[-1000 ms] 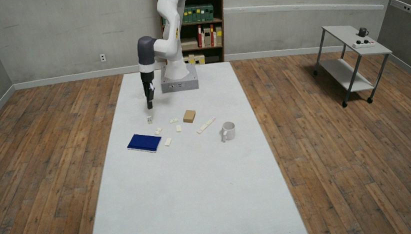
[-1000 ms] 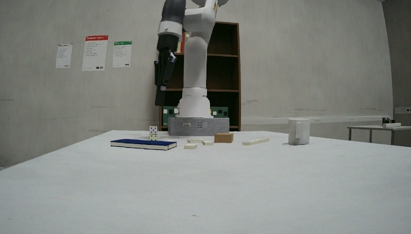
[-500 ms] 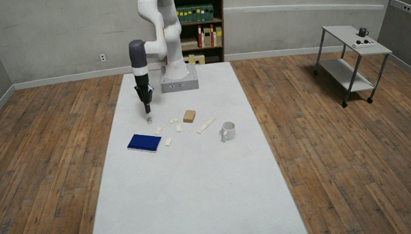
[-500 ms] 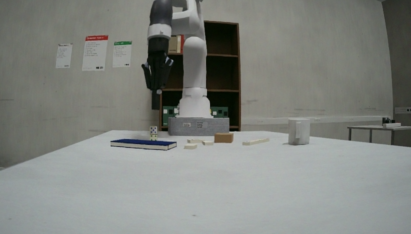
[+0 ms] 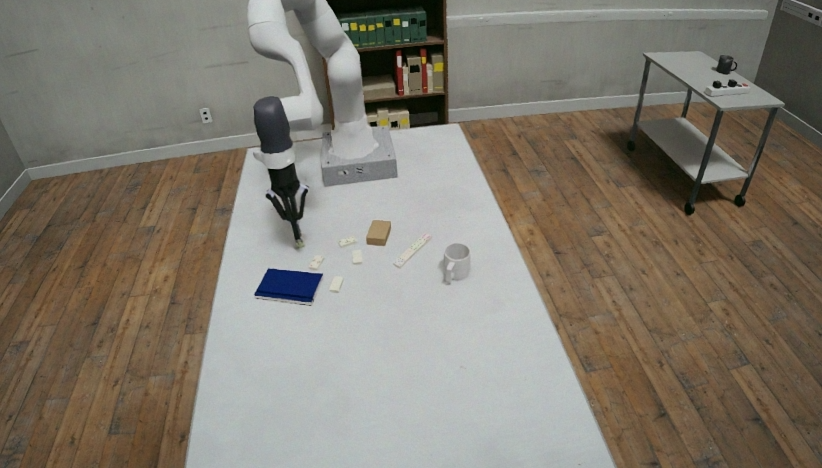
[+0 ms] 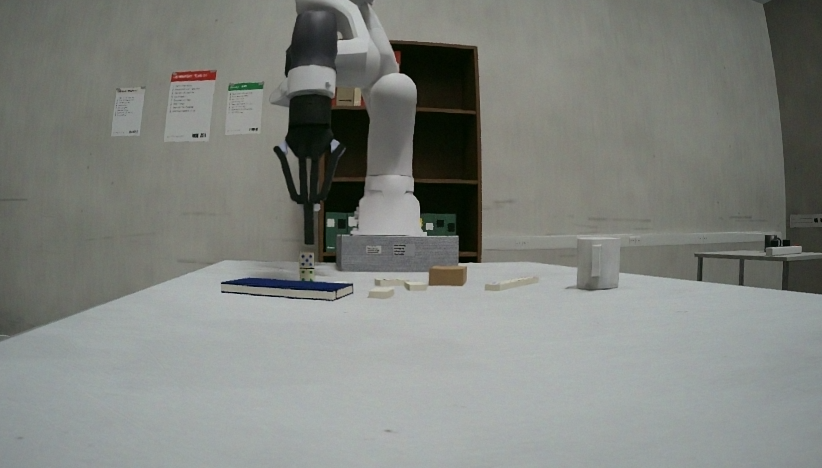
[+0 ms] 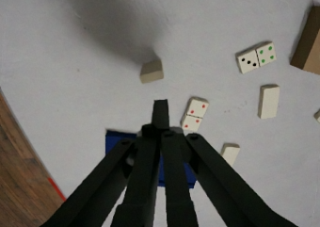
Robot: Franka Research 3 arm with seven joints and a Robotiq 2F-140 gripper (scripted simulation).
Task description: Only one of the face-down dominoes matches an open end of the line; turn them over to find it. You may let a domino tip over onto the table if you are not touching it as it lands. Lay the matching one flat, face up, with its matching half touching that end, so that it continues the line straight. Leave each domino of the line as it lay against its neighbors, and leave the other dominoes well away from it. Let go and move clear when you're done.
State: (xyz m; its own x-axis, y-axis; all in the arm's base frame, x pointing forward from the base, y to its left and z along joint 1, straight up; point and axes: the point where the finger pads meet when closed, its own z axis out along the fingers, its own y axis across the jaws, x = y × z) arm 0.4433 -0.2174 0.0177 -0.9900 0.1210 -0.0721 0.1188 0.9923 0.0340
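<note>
The domino is 3 cm behind my hand and 7 cm below it. Round my hand: blue book: 14 cm ahead, 4 cm to the right, 9 cm below; white mug: 19 cm ahead, 44 cm to the left, 7 cm below; brown block: 2 cm behind, 24 cm to the left, 9 cm below.
</note>
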